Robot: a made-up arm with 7 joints. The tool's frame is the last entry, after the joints.
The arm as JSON. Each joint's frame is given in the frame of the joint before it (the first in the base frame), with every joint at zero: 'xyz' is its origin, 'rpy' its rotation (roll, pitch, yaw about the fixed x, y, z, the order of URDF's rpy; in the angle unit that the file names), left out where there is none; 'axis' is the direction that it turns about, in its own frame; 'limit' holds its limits. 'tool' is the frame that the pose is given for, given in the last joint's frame.
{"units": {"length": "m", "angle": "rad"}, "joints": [
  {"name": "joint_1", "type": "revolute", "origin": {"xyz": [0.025, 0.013, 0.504]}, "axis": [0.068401, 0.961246, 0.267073], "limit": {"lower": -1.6, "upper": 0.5}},
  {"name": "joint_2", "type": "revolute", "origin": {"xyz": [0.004, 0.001, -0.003]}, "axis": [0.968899, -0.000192, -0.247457], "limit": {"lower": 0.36, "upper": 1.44}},
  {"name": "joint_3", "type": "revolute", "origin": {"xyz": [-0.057, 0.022, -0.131]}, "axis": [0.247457, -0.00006, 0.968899], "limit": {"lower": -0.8, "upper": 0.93}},
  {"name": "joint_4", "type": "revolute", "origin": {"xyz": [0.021, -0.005, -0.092]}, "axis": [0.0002, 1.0, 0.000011], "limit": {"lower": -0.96, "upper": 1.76}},
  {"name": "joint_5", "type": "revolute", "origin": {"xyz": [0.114, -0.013, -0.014]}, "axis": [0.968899, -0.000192, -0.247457], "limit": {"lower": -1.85, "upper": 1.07}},
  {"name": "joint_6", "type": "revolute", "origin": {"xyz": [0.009, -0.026, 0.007]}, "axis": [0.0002, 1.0, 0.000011], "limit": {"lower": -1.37, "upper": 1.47}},
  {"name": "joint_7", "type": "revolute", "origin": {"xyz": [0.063, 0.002, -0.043]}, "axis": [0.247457, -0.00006, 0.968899], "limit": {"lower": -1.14, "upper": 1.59}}
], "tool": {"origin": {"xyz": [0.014, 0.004, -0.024], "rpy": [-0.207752, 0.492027, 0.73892]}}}
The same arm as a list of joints. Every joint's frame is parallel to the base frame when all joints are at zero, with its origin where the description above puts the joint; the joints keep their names.
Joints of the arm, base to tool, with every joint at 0 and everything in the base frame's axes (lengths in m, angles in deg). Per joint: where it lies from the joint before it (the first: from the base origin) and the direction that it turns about. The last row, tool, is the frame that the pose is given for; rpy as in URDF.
joint_1: offset 0.0250 0.0130 0.5040 axis 0.068403 0.961235 0.26711
joint_2: offset 0.0040 0.0010 -0.0030 axis 0.968889 -0.0002 -0.247497
joint_3: offset -0.0570 0.0220 -0.1310 axis 0.247497 -0.0001 0.968889
joint_4: offset 0.0210 -0.0050 -0.0920 axis 0.0002 1 0
joint_5: offset 0.1140 -0.0130 -0.0140 axis 0.968889 -0.0002 -0.247497
joint_6: offset 0.0090 -0.0260 0.0070 axis 0.0002 1 0
joint_7: offset 0.0630 0.0020 -0.0430 axis 0.247497 -0.0001 0.968889
tool: offset 0.0140 0.0040 -0.0240 rpy -11.90 28.19 42.34
Joint limits (deg, base to tool): -91.67..28.65 20.63..82.51 -45.84..53.29 -55.00..100.84 -106.00..61.31 -78.50..84.22 -65.32..91.10

